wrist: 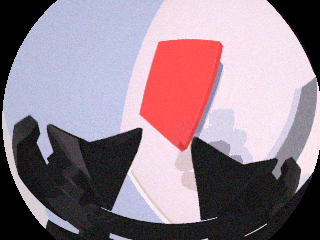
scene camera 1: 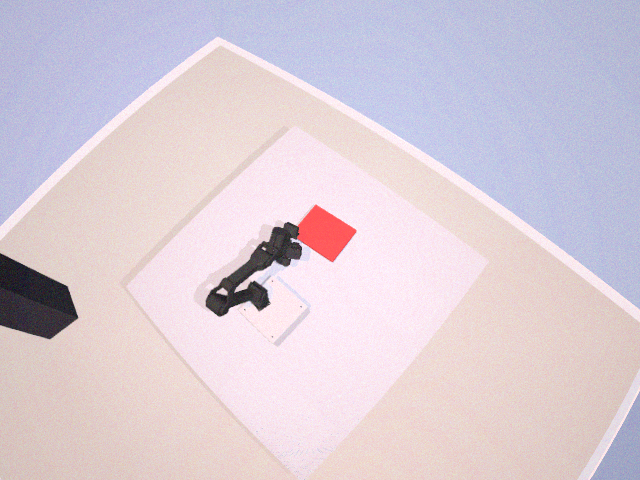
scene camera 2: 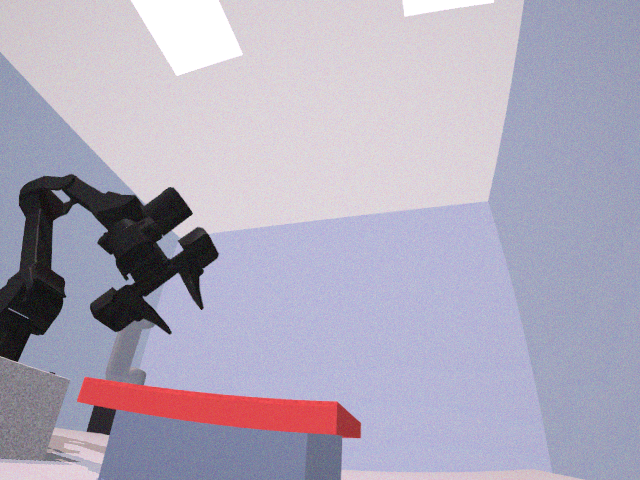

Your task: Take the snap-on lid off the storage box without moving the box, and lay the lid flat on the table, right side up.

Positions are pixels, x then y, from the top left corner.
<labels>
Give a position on a red lid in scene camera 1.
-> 326,234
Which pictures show the red lid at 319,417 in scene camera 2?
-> The wrist view, scene camera 1 and scene camera 2: all of them.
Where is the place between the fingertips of my gripper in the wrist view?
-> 167,137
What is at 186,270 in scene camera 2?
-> My gripper.
</labels>
